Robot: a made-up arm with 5 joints.
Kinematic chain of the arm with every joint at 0, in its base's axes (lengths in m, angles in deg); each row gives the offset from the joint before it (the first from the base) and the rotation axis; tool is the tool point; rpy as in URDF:
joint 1: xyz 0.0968 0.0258 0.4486 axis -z
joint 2: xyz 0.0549 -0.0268 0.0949 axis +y
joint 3: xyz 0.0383 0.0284 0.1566 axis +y
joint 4: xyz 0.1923 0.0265 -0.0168 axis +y
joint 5: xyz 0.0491 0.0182 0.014 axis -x
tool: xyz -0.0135 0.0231 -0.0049 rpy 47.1 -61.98 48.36
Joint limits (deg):
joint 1: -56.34..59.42
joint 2: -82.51..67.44
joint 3: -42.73..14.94
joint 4: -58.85..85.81
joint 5: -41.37..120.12
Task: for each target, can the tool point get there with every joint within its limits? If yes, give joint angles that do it. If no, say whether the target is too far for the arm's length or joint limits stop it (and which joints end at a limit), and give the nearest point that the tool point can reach.
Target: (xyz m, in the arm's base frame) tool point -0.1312 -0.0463 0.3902
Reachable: no: joint limits stop it (at a limit: joint 2, joint 3, joint 4, joint 5) | nearest point -0.1282 -0.0453 0.7406 | short by 0.350 m
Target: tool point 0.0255 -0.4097 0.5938
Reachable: no: joint limits stop it (at a limit: joint 1, joint 5) | nearest point 0.2953 -0.2503 0.5938 | short by 0.313 m
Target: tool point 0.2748 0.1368 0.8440
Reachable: yes | joints -12.48 -23.06 -14.29 -21.14 -14.13
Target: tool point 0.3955 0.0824 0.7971
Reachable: yes | joints 1.34 3.77 -28.93 -47.43 31.17
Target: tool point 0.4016 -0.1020 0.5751
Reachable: yes | joints 32.77 12.67 10.05 5.90 49.72
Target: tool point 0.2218 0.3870 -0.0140
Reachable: no: too far | nearest point 0.1938 0.2921 0.3394 | short by 0.367 m
